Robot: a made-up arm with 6 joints.
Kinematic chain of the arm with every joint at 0, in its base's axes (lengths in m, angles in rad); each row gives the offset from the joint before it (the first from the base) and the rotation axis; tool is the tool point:
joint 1: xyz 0 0 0.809 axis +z
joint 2: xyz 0.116 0 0 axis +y
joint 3: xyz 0 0 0.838 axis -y
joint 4: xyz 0 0 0.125 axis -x
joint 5: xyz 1.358 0 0 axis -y
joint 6: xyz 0.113 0 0 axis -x
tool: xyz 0 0 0
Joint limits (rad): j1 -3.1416..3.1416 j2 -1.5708..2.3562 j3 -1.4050..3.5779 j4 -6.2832..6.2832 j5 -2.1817..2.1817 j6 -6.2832..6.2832
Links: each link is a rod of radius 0.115 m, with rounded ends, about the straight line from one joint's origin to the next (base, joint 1, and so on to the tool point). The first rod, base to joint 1, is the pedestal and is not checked.
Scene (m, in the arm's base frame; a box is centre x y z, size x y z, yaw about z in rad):
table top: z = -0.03
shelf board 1: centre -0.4 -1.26 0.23 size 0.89 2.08 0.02 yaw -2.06
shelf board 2: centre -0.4 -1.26 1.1 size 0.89 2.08 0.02 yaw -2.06
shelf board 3: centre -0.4 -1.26 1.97 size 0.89 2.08 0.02 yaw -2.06
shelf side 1: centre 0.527 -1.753 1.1 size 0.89 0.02 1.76 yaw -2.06
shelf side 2: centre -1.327 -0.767 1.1 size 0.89 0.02 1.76 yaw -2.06
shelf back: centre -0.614 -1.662 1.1 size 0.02 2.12 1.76 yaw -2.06
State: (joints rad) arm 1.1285 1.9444 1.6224 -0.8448 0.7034 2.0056
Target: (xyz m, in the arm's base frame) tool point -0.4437 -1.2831 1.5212
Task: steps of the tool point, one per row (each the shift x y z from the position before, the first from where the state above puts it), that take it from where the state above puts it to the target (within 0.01 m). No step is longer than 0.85 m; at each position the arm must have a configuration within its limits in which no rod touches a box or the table.
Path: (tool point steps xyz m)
1: -0.1468 0.0961 0.7840
2: -0.2484 -0.2031 0.7149
3: -0.2748 -0.4594 0.5290
4: -0.2320 -0.6203 0.2670
5: -0.1460 -0.6561 -0.0192
6: -0.0499 -0.5649 -0.2757
7: 0.0239 -0.3722 -0.4585
8: -0.0399 -0.1026 -0.0150
9: -0.0496 -0.1034 -0.0249
10: -0.0608 -0.1018 -0.0344
11: -0.0735 -0.0978 -0.0433
12: -0.0871 -0.0909 -0.0522
13: -0.1017 -0.0810 -0.0612

